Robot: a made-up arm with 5 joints. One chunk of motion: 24 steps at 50 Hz.
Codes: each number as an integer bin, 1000 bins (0 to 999) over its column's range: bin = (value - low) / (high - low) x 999, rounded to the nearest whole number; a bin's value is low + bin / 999 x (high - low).
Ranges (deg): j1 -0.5..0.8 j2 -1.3..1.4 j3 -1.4..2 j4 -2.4..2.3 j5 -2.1..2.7
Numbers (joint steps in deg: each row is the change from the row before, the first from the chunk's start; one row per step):
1: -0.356 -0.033 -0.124 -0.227 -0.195
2: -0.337 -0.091 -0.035 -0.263 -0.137
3: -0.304 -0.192 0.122 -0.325 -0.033
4: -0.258 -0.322 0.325 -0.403 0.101
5: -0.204 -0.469 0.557 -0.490 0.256
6: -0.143 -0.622 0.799 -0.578 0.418
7: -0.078 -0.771 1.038 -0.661 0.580
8: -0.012 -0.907 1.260 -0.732 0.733
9: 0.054 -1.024 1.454 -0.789 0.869
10: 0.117 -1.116 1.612 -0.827 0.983
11: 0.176 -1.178 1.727 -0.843 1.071
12: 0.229 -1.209 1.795 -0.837 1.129
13: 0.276 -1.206 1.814 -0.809 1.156
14: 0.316 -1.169 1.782 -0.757 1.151
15: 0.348 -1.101 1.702 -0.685 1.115
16: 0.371 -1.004 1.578 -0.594 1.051
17: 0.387 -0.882 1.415 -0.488 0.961
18: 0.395 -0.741 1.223 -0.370 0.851
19: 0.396 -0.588 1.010 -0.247 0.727
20: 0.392 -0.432 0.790 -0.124 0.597
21: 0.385 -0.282 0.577 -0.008 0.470
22: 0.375 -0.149 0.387 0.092 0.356
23: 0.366 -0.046 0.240 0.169 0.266
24: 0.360 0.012 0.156 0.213 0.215
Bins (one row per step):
1: 111 469 375 462 396
2: 125 447 401 454 409
3: 151 410 447 441 430
4: 186 362 507 424 458
5: 227 307 575 406 490
6: 274 251 646 387 524
7: 324 196 716 370 558
8: 375 145 782 355 590
9: 426 102 839 342 618
10: 474 68 885 334 642
11: 519 45 919 331 660
12: 560 34 939 332 672
13: 596 35 944 338 678
14: 627 48 935 349 677
15: 652 74 911 365 669
16: 669 110 875 384 656
17: 682 155 827 406 637
18: 688 207 771 431 614
19: 689 263 708 458 588
20: 685 321 643 484 561
21: 680 377 581 508 535
22: 672 426 525 530 511
23: 665 464 482 546 492
24: 661 485 457 555 482

